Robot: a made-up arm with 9 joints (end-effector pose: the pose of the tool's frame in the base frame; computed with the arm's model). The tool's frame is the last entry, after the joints.
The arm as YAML. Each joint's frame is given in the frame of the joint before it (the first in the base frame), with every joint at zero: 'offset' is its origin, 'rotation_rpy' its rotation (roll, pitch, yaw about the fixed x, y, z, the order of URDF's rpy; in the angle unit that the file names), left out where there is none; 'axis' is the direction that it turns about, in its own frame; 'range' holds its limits. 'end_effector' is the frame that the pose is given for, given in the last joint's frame.
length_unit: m
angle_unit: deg
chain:
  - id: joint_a
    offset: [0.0, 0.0, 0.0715]
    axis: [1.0, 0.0, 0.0]
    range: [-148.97, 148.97]
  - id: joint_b
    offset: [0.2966, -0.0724, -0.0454]
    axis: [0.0, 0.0, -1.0]
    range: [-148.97, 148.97]
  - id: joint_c
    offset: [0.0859, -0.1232, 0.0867]
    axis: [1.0, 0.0, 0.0]
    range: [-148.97, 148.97]
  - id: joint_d
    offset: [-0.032, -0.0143, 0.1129]
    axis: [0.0, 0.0, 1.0]
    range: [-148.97, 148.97]
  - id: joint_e
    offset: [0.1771, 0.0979, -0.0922]
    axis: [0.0, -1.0, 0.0]
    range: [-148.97, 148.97]
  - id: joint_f
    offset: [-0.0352, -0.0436, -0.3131]
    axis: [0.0, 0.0, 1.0]
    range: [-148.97, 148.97]
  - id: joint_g
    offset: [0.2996, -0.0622, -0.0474]
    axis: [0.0, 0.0, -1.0]
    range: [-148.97, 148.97]
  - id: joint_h
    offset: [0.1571, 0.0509, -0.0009]
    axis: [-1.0, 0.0, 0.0]
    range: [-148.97, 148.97]
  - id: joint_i
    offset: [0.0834, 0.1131, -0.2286]
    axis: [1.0, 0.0, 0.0]
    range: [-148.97, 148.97]
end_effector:
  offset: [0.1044, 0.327, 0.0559]
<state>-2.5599 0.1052 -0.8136 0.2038 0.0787 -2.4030 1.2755 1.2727 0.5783</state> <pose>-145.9 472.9 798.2 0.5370 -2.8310 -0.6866</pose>
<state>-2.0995 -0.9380 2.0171 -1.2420 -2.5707 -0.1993 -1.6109 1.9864 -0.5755</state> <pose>756.1 805.8 78.0 0.1293 0.9030 -0.0048</pose>
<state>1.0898 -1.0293 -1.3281 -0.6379 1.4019 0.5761 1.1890 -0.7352 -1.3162</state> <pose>330.9 156.5 1264.8 0.3752 -2.0268 -1.1826</pose>
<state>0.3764 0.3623 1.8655 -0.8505 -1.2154 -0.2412 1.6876 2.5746 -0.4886</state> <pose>-79.5 -271.8 -54.3 -0.7600 0.0108 2.6741</pose>
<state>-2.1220 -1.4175 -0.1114 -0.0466 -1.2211 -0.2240 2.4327 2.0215 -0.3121</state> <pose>228.6 319.0 478.7 0.4352 0.4956 1.1752</pose>
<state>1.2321 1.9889 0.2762 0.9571 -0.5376 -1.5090 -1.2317 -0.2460 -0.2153</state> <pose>580.8 341.2 -334.3 1.3453 0.9989 -0.9772</pose>
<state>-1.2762 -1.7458 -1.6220 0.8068 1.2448 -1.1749 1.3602 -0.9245 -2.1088</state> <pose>390.4 385.5 -1062.6 -1.6384 -0.5463 0.7233</pose>
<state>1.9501 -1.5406 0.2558 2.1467 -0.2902 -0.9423 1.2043 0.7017 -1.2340</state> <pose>189.8 506.9 827.4 0.1410 -1.3719 -0.6585</pose>
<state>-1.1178 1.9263 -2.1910 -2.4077 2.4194 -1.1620 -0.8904 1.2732 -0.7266</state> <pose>1057.0 -276.3 -497.9 -0.4202 0.5262 -1.5081</pose>
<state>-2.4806 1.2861 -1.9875 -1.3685 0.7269 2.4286 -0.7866 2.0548 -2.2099</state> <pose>-145.4 657.1 683.7 -0.2441 -1.4689 -2.3521</pose>
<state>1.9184 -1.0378 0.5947 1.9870 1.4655 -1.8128 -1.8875 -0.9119 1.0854</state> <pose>254.0 -325.0 -103.3 0.8226 0.3218 -1.1830</pose>
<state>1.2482 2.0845 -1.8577 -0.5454 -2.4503 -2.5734 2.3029 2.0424 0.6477</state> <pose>615.8 272.5 -401.0 1.3538 2.4346 -0.5422</pose>
